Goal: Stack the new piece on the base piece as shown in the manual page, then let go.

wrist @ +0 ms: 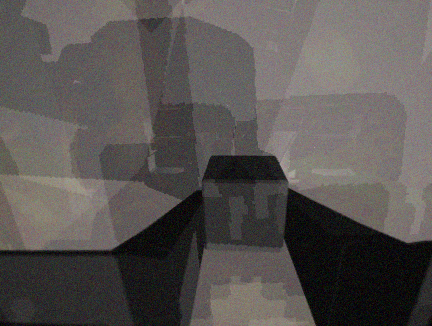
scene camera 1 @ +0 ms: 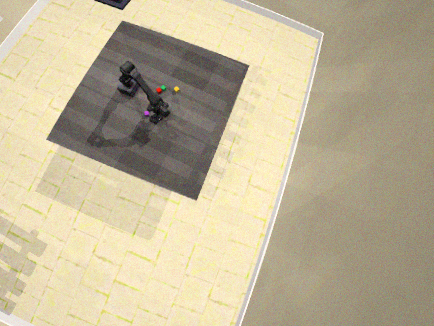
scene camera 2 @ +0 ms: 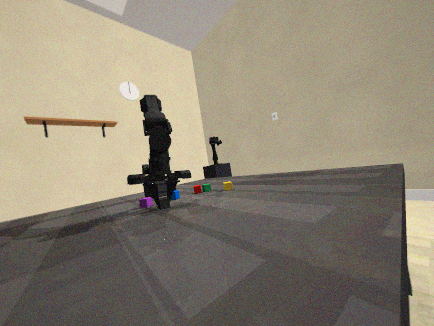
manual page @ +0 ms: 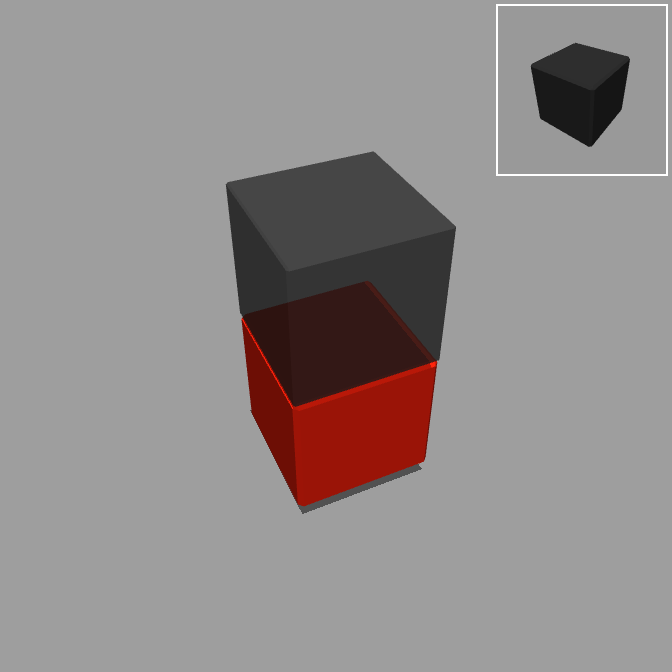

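Seen in the pictures: gripper, fingertip midpoint: point(wrist: 241, 198) point(scene camera 1: 160, 117) point(scene camera 2: 163, 204); arm's base, origin of the base link: point(scene camera 1: 128, 84) point(scene camera 2: 160, 180).
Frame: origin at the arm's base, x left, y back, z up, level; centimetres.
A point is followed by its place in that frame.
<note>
My gripper point(wrist: 244, 195) {x -12.8, y -34.3, z -6.1 cm} point(scene camera 1: 157, 118) {x -12.8, y -34.3, z -6.1 cm} point(scene camera 2: 162, 201) {x -12.8, y -34.3, z -6.1 cm} is down at the dark mat point(scene camera 1: 183, 152) {x -31.3, y -63.3, z -7.4 cm} and shut on a dark grey cube point(wrist: 245, 210) {x -12.7, y -33.9, z -4.3 cm}; the two black fingers press its left and right sides. In the scene views the cube is hard to tell from the fingers. A purple cube point(scene camera 1: 146, 113) {x -15.1, y -23.4, z -4.3 cm} point(scene camera 2: 146, 202) {x -15.1, y -25.0, z -5.6 cm} lies just left of the gripper. A blue cube point(scene camera 2: 175, 195) {x -3.8, y -24.4, z -5.8 cm} lies right behind it. A red cube point(scene camera 1: 159, 90) {x 7.7, y -22.9, z -4.5 cm} point(scene camera 2: 197, 189) {x 7.2, y -23.5, z -5.8 cm} and a green cube point(scene camera 1: 163, 87) {x 11.5, y -24.6, z -4.3 cm} point(scene camera 2: 206, 187) {x 10.6, y -25.7, z -5.6 cm} lie side by side farther back, with a yellow cube point(scene camera 1: 176, 88) {x 15.3, y -34.7, z -4.3 cm} point(scene camera 2: 228, 185) {x 14.3, y -36.1, z -5.5 cm} to their right.
The arm's base point(scene camera 1: 127, 88) {x -3.7, y -1.2, z 0.2 cm} stands on the mat behind the cubes. A second small arm on a black block point(scene camera 2: 216, 169) stands near the far wall. A wooden shelf point(scene camera 2: 83, 122) hangs on the left wall. Pale tiles surround the mat.
</note>
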